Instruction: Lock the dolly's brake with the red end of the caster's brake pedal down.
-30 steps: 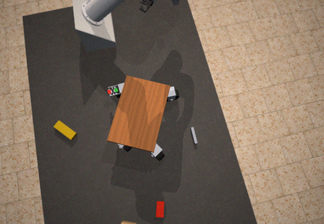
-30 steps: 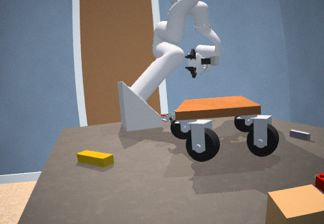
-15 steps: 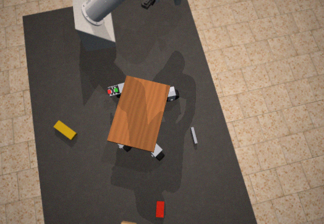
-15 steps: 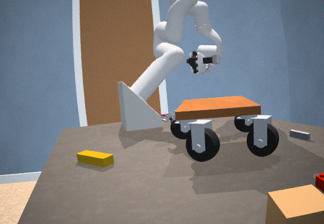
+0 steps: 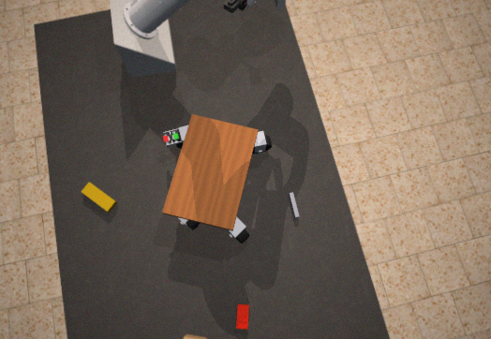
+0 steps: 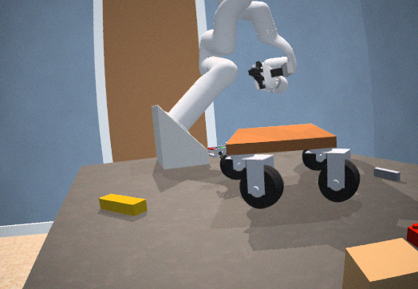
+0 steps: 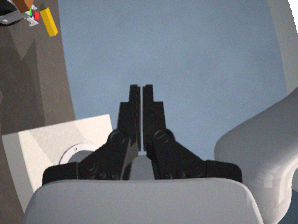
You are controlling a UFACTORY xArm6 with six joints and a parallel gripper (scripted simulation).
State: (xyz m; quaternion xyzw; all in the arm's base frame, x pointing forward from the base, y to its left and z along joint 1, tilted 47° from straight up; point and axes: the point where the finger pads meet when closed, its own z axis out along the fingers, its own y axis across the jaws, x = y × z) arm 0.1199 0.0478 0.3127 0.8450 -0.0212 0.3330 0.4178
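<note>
Right now the pedal is 270 mm to the right of my hand, 240 mm ahead of it and 210 mm below it. From my hand the other things lie so: grey bar: 540 mm ahead, 290 mm below, 20 mm to the left; then red block: 790 mm ahead, 280 mm below, 230 mm to the right; then yellow block: 540 mm to the right, 330 mm ahead, 280 mm below.
</note>
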